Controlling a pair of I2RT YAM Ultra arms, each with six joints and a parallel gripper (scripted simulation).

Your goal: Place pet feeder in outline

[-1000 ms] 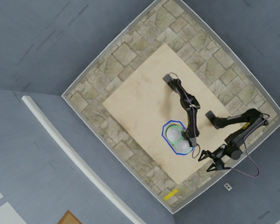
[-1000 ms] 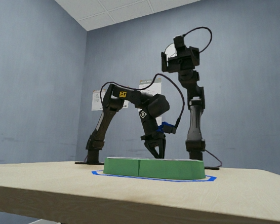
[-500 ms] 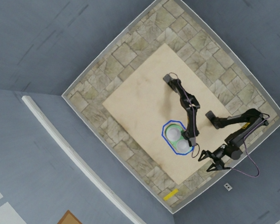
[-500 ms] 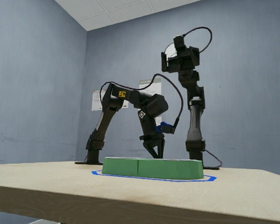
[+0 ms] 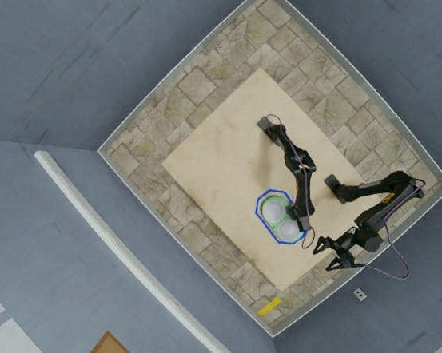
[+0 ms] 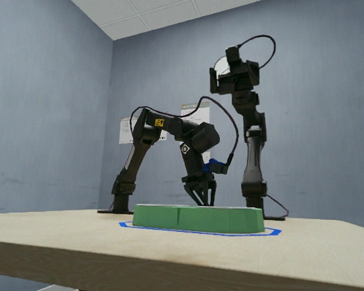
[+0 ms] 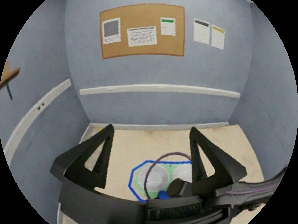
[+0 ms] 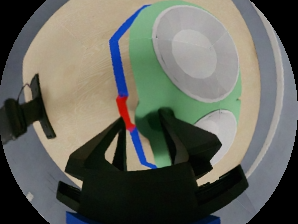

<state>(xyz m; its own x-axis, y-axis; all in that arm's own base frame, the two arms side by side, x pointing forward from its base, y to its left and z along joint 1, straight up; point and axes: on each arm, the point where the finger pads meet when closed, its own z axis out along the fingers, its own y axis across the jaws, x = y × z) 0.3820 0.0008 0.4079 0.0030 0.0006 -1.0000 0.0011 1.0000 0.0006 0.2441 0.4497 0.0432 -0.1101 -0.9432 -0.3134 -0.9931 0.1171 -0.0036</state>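
My right hand is 8 cm short of the feeder, 2 cm to the left of it and 2 cm above it.
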